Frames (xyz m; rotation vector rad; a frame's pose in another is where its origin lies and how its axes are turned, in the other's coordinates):
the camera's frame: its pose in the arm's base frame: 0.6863 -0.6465 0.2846 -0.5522 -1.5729 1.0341
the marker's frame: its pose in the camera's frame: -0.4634 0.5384 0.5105 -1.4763 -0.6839 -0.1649
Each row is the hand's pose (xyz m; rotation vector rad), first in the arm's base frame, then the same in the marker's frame.
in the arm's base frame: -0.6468 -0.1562 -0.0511 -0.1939 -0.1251 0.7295
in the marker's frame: 1.2056 0.0426 -0.1488 1.9241 2.1489 0.5543
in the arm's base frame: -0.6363 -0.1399 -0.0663 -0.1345 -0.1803 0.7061
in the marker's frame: 1.2051 0.0591 -0.1305 1.8937 2.1561 0.4428
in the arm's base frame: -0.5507 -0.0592 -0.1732 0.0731 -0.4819 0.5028
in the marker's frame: 1.1720 0.1570 -0.0098 1.5930 2.1451 0.0037
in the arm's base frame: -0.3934 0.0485 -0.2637 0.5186 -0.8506 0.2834
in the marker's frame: 1.1043 0.3244 0.0995 1.2645 2.0091 -0.7034
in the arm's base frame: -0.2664 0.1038 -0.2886 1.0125 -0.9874 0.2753
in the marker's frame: 1.0384 0.4440 0.1334 1.2022 1.8195 -1.3297
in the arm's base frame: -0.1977 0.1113 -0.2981 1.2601 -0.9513 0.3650
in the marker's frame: 0.9894 0.4928 0.1425 1.2878 1.7218 -1.6202
